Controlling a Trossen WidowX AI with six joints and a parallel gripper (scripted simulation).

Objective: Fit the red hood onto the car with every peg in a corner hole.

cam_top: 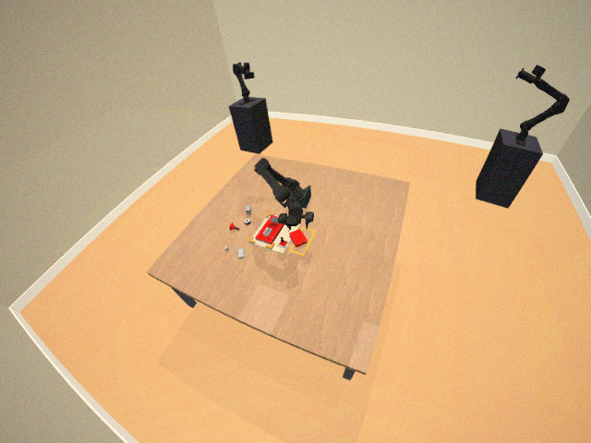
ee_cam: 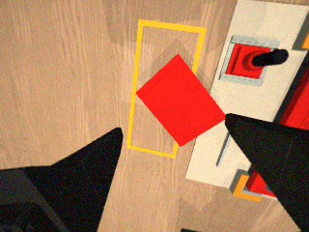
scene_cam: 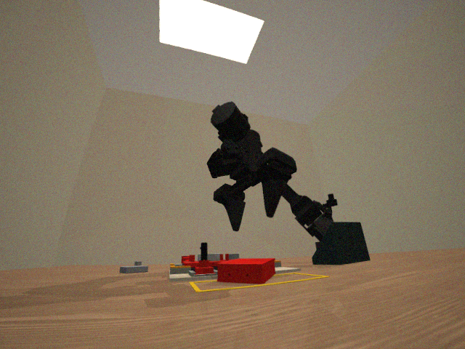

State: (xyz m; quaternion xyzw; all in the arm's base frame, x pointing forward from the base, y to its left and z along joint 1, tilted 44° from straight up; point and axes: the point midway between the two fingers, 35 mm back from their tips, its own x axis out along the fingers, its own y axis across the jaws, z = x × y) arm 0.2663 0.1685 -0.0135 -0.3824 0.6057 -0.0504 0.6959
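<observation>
Now: gripper tip 7 cm above the red hood, 1 cm to the left of it and 1 cm short of it. The rest, counted from my gripper tip: white wheel (37 cm to the right, 8 cm below, 2 cm ahead).
</observation>
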